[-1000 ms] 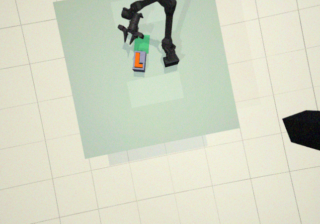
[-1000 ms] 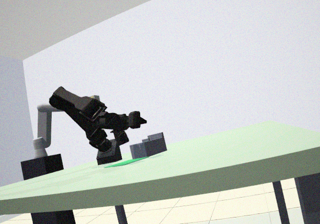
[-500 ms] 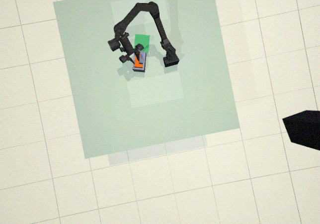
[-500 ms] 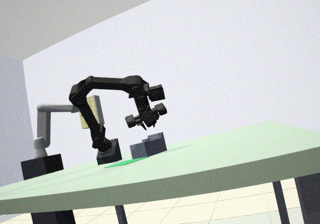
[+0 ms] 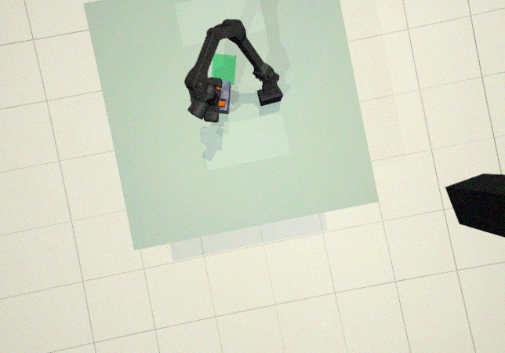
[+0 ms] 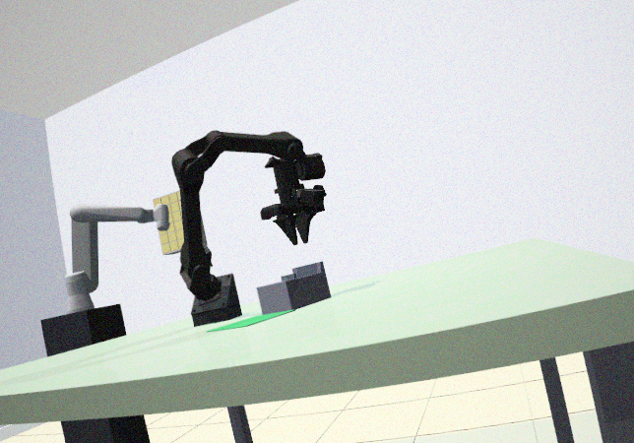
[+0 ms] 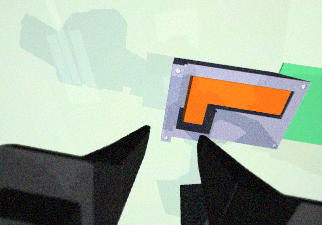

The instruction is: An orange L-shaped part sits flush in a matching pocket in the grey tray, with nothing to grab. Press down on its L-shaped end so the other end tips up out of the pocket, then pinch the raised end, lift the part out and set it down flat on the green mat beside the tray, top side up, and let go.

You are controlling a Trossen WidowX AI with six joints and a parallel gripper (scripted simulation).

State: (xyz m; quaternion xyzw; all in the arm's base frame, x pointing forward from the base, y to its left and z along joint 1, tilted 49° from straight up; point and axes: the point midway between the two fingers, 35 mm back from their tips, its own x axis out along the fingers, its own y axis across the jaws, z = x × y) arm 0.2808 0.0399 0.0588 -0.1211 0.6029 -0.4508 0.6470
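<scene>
Right now my gripper tip is 2 cm past the orange L-shaped part, 5 cm to the left of it and 9 cm above it. Round my gripper tip: green mat 9 cm behind, 20 cm to the right, 16 cm below.
</scene>
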